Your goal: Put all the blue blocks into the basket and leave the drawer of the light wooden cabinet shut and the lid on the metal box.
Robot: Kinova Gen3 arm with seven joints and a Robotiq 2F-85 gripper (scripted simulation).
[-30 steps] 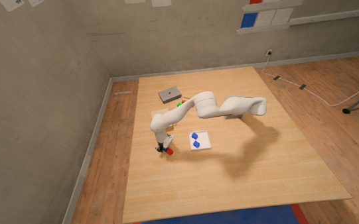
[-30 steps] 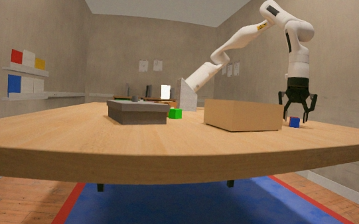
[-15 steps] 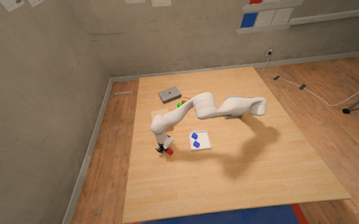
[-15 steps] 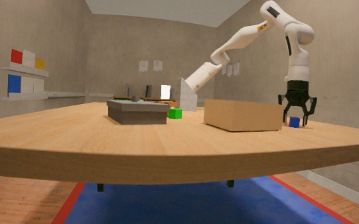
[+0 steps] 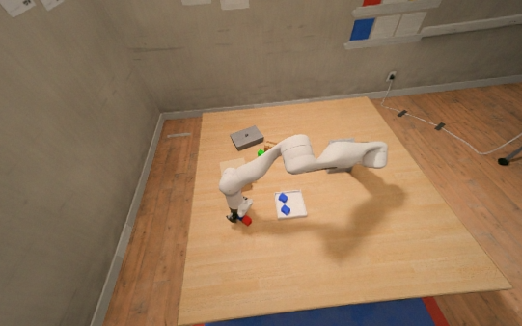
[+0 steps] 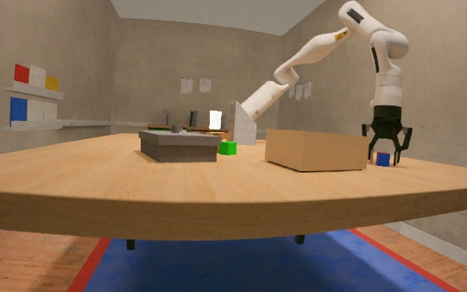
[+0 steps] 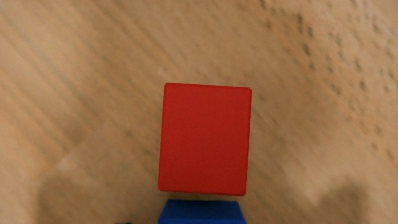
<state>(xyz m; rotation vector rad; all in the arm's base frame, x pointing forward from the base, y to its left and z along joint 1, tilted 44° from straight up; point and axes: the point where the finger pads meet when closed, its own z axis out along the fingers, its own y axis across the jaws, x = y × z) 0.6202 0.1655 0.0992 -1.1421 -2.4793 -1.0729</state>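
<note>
The red block is 3 cm behind my hand and 4 cm to the left of it. The rest, counted from my hand: light wooden cabinet: 1 cm behind, 23 cm to the right, 2 cm above; then drawer: 3 cm behind, 23 cm to the right, 2 cm above; then white basket: 26 cm behind, 1 cm to the right, 1 cm below.
</note>
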